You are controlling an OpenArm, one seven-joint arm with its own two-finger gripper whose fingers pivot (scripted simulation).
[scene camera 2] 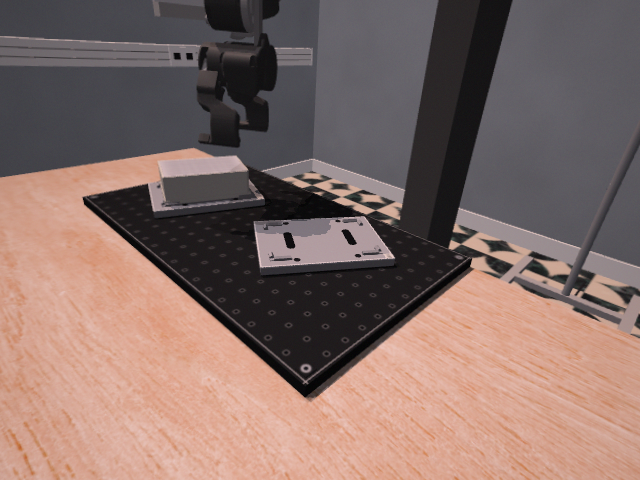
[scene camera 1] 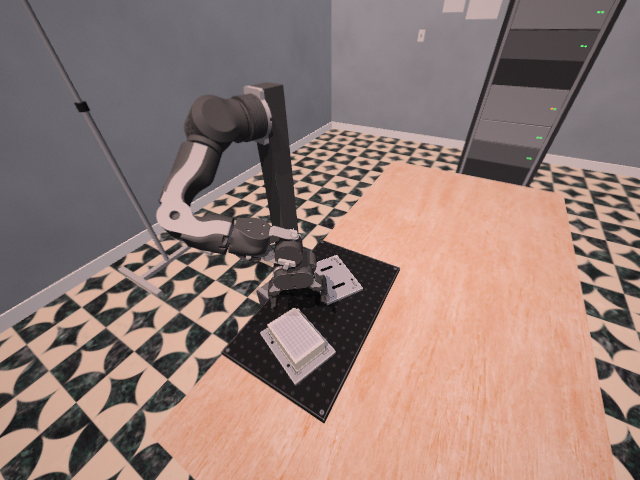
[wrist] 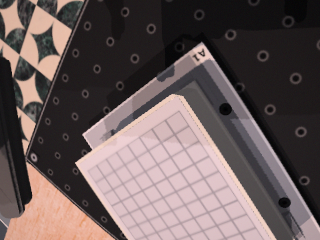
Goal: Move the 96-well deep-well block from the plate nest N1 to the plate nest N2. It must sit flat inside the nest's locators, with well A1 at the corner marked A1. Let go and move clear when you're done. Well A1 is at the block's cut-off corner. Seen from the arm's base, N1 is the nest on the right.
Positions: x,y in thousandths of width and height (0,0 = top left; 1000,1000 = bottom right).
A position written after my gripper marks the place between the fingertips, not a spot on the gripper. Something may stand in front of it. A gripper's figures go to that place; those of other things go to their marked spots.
Scene:
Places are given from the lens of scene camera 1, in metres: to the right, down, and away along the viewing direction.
my gripper (scene camera 1: 468,620): -0.05, 0.14, 0.66
white 96-well deep-well block (scene camera 1: 470,716): -0.05, 0.24, 0.62

